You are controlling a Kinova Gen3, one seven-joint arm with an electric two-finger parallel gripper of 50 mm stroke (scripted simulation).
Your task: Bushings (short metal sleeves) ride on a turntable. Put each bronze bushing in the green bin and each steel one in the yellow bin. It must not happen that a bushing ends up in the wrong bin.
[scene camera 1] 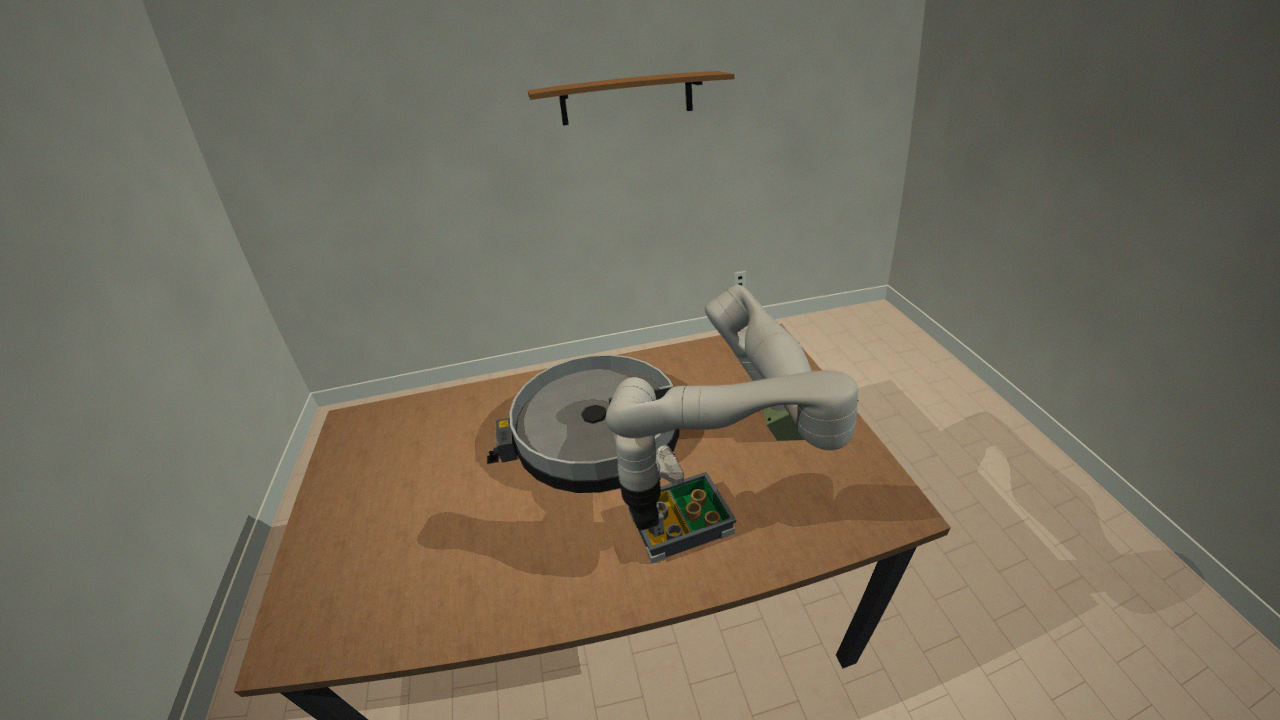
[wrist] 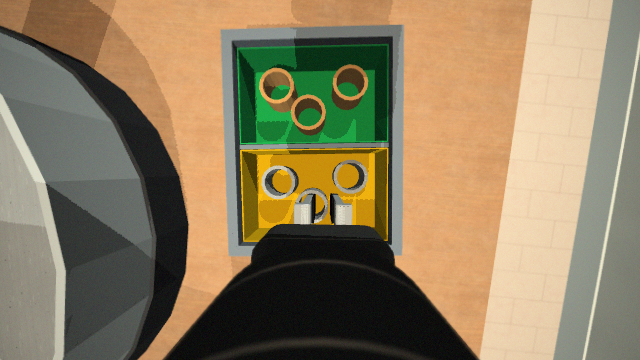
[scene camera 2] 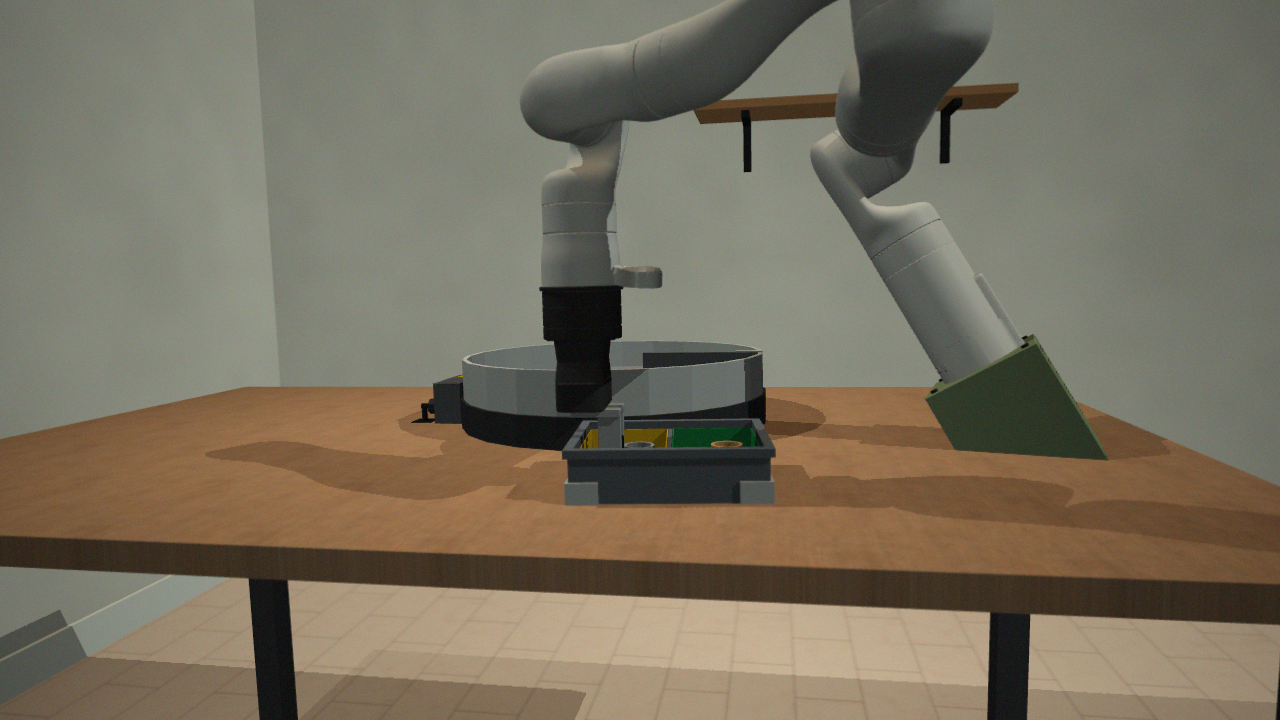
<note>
In view: my gripper (scene camera 1: 657, 530), a turntable (scene camera 2: 656, 380) and a bin (scene camera 2: 683, 469).
My gripper shows as well in the wrist view (wrist: 322, 203). The turntable is seen too in scene camera 1 (scene camera 1: 551, 403) and in the wrist view (wrist: 113, 248). The bin shows as well in scene camera 1 (scene camera 1: 674, 496) and in the wrist view (wrist: 372, 133).
</note>
